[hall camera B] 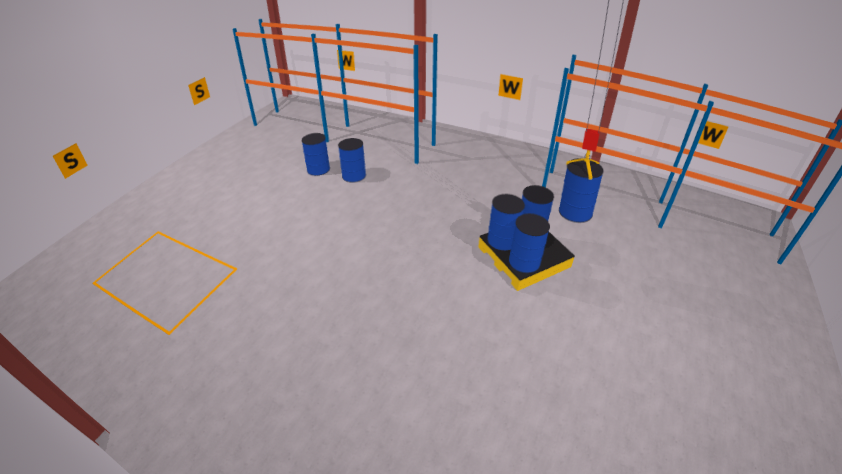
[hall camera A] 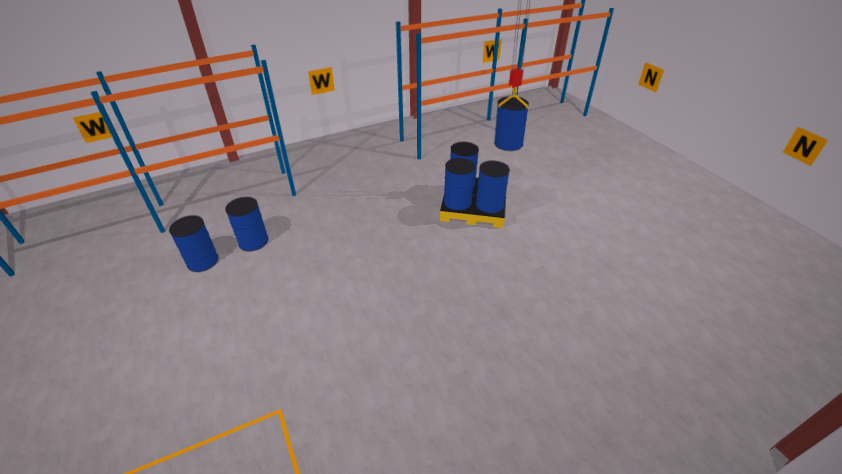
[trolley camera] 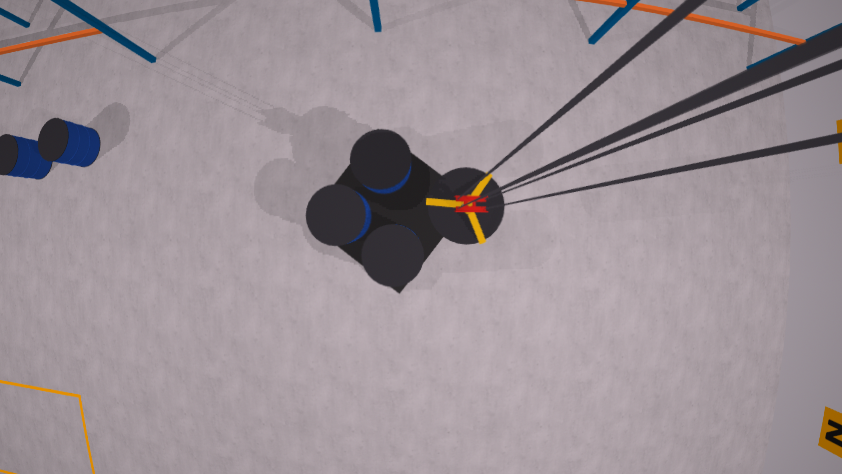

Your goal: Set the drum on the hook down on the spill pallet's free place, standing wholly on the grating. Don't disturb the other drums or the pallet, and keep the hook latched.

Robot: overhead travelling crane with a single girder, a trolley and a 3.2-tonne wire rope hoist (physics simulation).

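The blue drum (hall camera A: 510, 129) (hall camera B: 579, 194) (trolley camera: 452, 226) hangs upright in yellow sling legs from my hook (hall camera A: 514, 90) (hall camera B: 588, 154) (trolley camera: 471, 204), below the red block. The spill pallet (hall camera A: 471, 219) (hall camera B: 547, 272) (trolley camera: 419, 220) has a black grating and yellow sides. Three drums stand on it: one (hall camera A: 464, 150) (hall camera B: 537, 197) (trolley camera: 380, 157), a second (hall camera A: 459, 188) (hall camera B: 503, 226) (trolley camera: 335, 214) and a third (hall camera A: 492, 188) (hall camera B: 528, 247) (trolley camera: 392, 254). In the trolley view the hanging drum covers the pallet's right corner, beside bare grating. The hook's latch is too small to see.
Two more drums stand on the floor, one (hall camera A: 194, 244) (hall camera B: 315, 154) and another (hall camera A: 247, 223) (hall camera B: 352, 160) (trolley camera: 82, 143). One rack (hall camera A: 418, 117) (hall camera B: 682, 170) stands behind the pallet, another (hall camera A: 128, 161) (hall camera B: 416, 105) near the floor drums. A yellow rectangle (hall camera B: 202, 301) marks the floor.
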